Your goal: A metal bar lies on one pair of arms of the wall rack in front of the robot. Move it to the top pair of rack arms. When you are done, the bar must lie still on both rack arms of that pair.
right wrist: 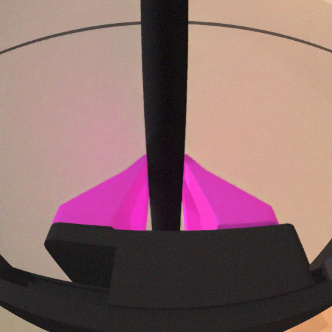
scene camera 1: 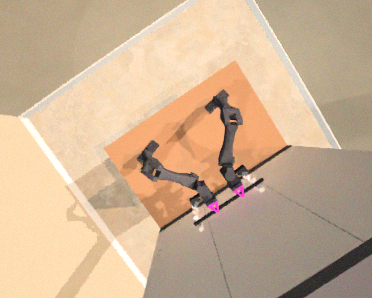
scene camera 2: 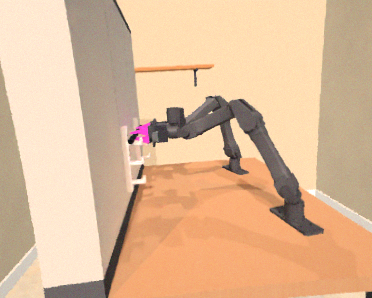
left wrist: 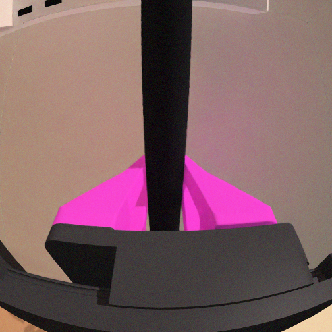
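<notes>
A long black metal bar point(scene camera 1: 228, 201) runs along the grey wall between two white rack posts. Both grippers hold it. My left gripper point(scene camera 1: 240, 192), with magenta fingers, is shut on the bar near its right part. My right gripper point(scene camera 1: 214, 207) is shut on the bar near its left part. In the side view the bar's end point(scene camera 2: 132, 139) sits at the height of the top rack arm point(scene camera 2: 138, 143), just in front of the wall rack point(scene camera 2: 128, 159). Each wrist view shows the bar point(left wrist: 165, 115) point(right wrist: 165, 115) clamped between the magenta fingers. Whether the bar touches the arms is hidden.
Two lower pairs of white rack arms point(scene camera 2: 140, 171) stick out below the bar. The grey wall point(scene camera 1: 261, 236) stands right behind the bar. An orange shelf point(scene camera 2: 174, 68) hangs on the far wall. The arm bases stand on the orange table top point(scene camera 2: 214, 224).
</notes>
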